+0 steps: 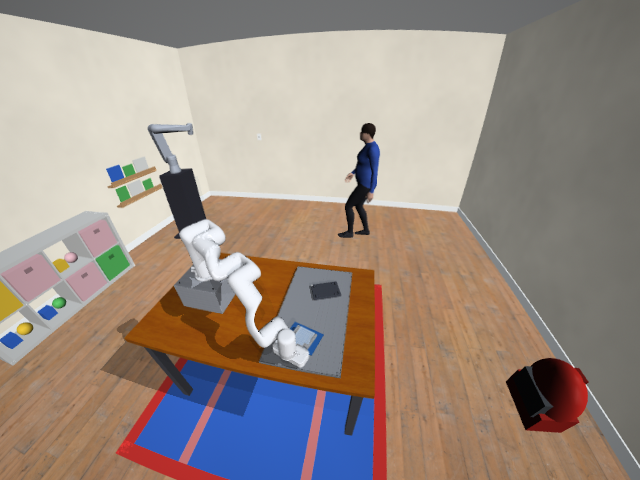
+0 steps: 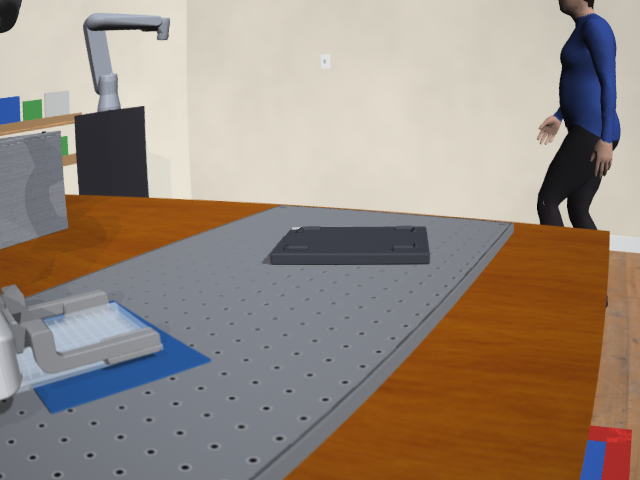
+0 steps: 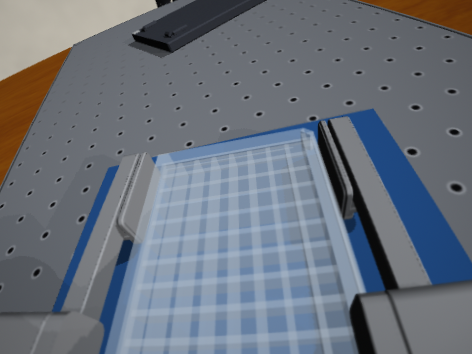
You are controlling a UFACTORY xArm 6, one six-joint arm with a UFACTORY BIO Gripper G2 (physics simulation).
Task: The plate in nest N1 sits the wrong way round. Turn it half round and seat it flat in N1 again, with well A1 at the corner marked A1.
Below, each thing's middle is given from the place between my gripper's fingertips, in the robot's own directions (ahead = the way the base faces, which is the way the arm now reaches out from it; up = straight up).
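Scene:
Relative to the clear well plate (image 2: 89, 326), my gripper is 20 mm past it, 50 mm to the left of it and 10 mm above it. The flat blue square (image 2: 175, 357) is 10 mm below my hand, 20 mm behind it and 30 mm to the right of it.

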